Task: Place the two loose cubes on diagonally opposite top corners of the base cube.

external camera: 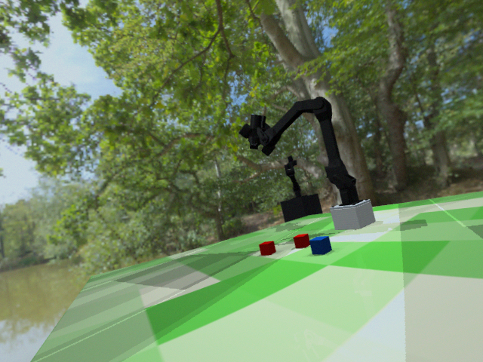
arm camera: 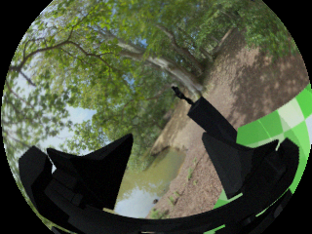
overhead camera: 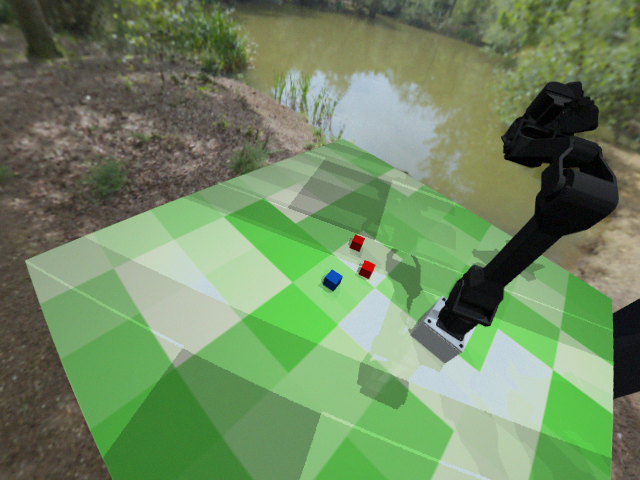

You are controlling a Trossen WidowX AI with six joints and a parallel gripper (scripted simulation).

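My gripper tip is 46 cm above the red cube, 36 cm short of it and 30 cm to the right of it. Also, from my gripper tip: blue base cube 47 cm to the left, 46 cm below, 34 cm ahead.
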